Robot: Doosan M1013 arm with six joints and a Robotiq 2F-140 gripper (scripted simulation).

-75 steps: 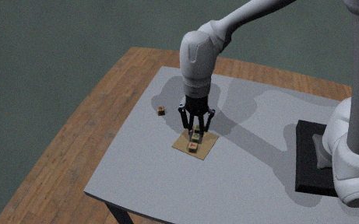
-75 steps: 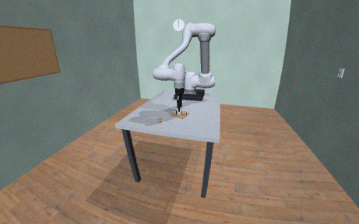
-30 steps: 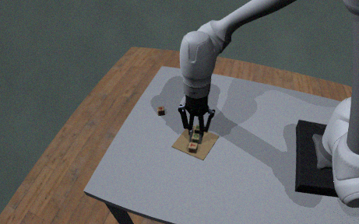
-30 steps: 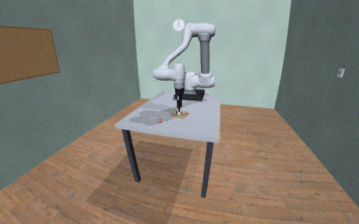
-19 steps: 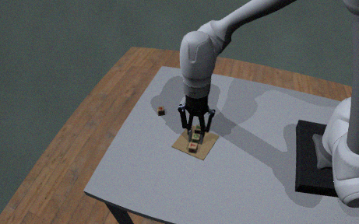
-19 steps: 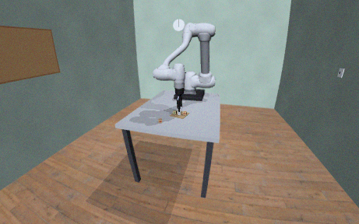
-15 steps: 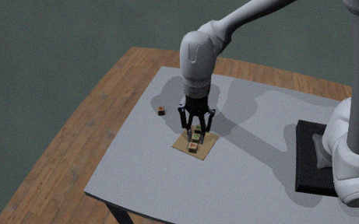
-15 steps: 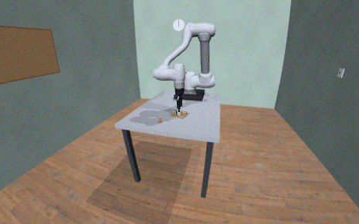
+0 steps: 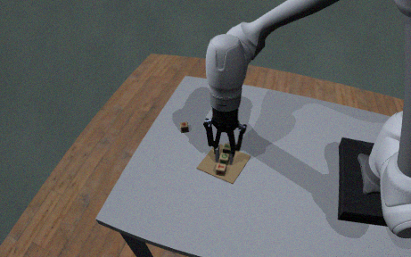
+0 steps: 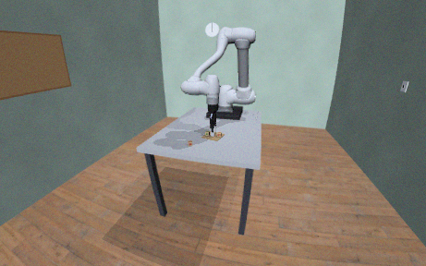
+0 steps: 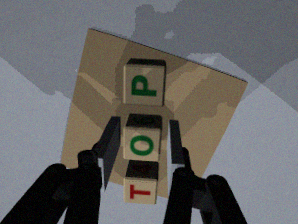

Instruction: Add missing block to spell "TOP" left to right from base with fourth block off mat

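Right now the tan mat is 40 mm below my hand.
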